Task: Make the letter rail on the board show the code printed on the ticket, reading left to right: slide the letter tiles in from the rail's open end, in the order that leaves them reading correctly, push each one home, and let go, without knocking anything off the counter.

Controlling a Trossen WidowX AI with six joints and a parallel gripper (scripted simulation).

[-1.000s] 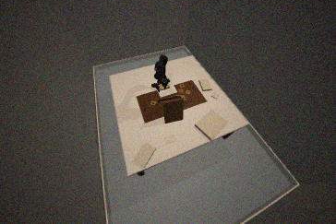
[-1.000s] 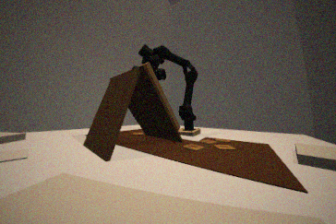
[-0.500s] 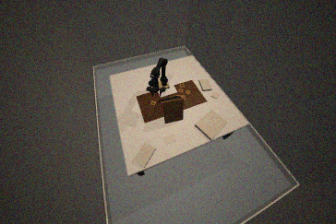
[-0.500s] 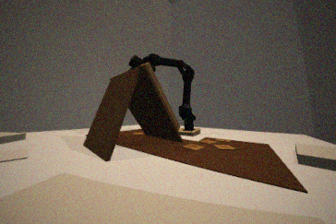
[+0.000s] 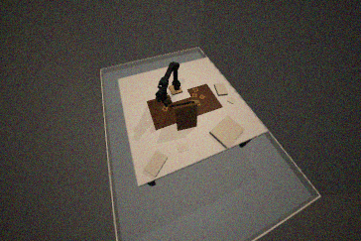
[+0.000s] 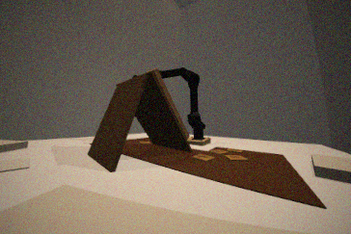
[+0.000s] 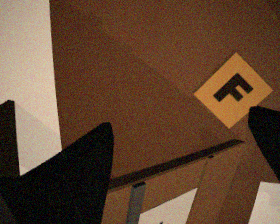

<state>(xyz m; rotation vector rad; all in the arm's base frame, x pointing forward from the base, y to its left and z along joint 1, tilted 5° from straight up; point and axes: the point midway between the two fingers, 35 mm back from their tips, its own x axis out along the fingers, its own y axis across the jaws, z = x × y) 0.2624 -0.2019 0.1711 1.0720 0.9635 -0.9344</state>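
My gripper tip is 13 cm to the right of the white ticket and 5 cm above it. The rest, counted from my gripper tip: pale slip (42 cm ahead, 6 cm to the left, 13 cm below); brown mat (8 cm behind, 23 cm to the left, 13 cm below).
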